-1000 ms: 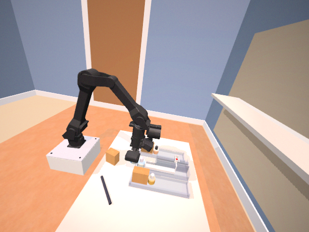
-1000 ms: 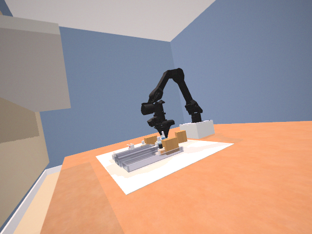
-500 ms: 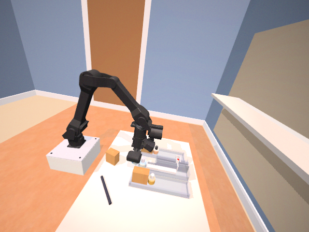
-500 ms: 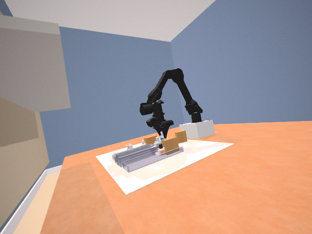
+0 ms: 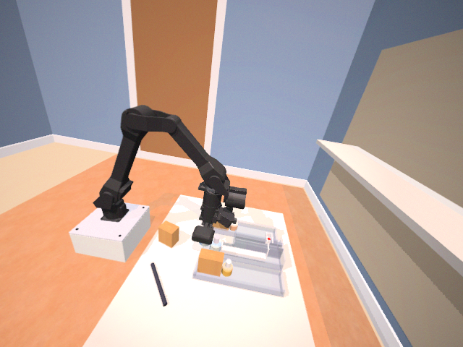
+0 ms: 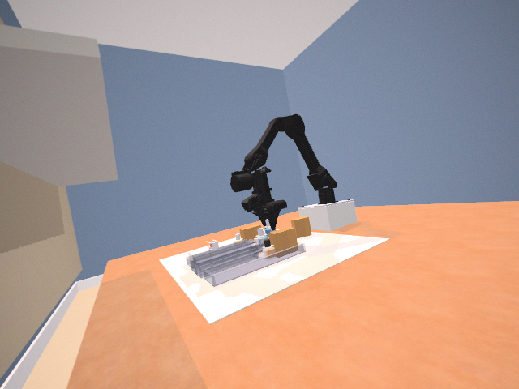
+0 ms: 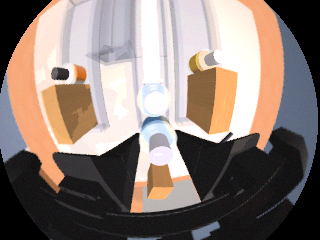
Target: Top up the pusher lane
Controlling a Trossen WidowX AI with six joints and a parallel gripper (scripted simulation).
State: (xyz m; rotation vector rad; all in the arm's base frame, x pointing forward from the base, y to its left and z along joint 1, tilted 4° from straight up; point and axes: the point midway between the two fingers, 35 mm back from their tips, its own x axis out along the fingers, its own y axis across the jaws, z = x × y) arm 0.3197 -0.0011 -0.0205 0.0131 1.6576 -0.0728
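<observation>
Right now my gripper tip is 170 mm short of the grey lane rack, 40 mm above it and 20 mm to the right of it. Round my gripper tip: red mark 230 mm ahead, 30 mm to the left, 10 mm above; then shelf 530 mm ahead, 310 mm above, 30 mm to the right; then dark rod 150 mm to the right, 110 mm behind, 50 mm below.
</observation>
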